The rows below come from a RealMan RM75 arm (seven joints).
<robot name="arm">
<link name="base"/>
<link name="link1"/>
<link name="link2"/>
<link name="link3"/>
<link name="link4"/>
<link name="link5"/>
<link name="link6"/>
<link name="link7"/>
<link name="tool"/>
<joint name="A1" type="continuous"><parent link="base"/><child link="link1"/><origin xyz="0 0 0.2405"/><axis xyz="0 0 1"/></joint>
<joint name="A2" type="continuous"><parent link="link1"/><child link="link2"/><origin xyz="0 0 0" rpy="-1.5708 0 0"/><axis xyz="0 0 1"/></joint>
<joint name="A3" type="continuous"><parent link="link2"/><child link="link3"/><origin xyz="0 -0.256 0" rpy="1.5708 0 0"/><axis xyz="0 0 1"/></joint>
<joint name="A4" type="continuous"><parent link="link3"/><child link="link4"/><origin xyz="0 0 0" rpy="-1.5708 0 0"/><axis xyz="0 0 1"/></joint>
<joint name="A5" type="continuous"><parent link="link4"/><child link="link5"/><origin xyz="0 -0.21 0" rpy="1.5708 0 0"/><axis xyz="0 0 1"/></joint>
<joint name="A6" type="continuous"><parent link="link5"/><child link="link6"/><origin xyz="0 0 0" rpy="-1.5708 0 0"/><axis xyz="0 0 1"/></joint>
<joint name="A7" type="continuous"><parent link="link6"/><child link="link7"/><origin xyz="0 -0.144 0" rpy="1.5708 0 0"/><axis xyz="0 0 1"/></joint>
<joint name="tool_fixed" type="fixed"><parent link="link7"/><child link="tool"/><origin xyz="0 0 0"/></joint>
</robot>
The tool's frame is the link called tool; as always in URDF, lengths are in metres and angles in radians. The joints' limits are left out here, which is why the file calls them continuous.
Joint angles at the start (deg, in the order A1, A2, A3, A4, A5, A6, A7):
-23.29, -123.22, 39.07, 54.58, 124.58, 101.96, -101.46
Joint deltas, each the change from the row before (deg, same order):
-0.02, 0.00, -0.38, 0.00, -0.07, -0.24, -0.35
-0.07, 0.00, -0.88, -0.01, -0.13, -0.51, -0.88
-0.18, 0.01, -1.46, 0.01, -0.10, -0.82, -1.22
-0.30, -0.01, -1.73, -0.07, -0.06, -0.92, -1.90
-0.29, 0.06, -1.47, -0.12, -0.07, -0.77, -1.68
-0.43, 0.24, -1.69, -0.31, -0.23, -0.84, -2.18
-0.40, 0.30, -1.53, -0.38, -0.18, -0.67, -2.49
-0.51, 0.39, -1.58, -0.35, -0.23, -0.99, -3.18
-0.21, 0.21, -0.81, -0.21, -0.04, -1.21, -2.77
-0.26, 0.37, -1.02, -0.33, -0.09, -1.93, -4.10
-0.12, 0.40, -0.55, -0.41, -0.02, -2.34, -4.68
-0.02, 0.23, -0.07, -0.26, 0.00, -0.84, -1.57
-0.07, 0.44, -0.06, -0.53, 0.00, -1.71, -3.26
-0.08, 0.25, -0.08, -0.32, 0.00, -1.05, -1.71
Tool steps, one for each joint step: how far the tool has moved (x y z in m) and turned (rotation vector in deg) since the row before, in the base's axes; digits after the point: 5 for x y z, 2 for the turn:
-0.00060, 0.00088, 0.00093, 0.41, -0.15, 0.59
-0.00130, 0.00197, 0.00212, 0.87, -0.37, 1.40
-0.00212, 0.00334, 0.00362, 1.45, -0.48, 2.04
-0.00221, 0.00388, 0.00392, 1.43, -0.81, 2.77
-0.00200, 0.00336, 0.00366, 1.18, -0.77, 2.39
-0.00222, 0.00430, 0.00501, 1.30, -1.14, 2.87
-0.00224, 0.00362, 0.00476, 0.90, -1.33, 3.02
-0.00237, 0.00493, 0.00584, 1.05, -1.53, 3.61
-0.00276, 0.00346, 0.00327, 0.66, -1.00, 3.23
-0.00448, 0.00510, 0.00504, 1.03, -1.49, 4.76
-0.00548, 0.00489, 0.00425, 0.82, -1.58, 5.33
-0.00226, 0.00159, 0.00148, 0.22, -0.49, 1.81
-0.00423, 0.00330, 0.00269, 0.41, -1.08, 3.65
-0.00241, 0.00215, 0.00168, 0.37, -0.56, 1.98

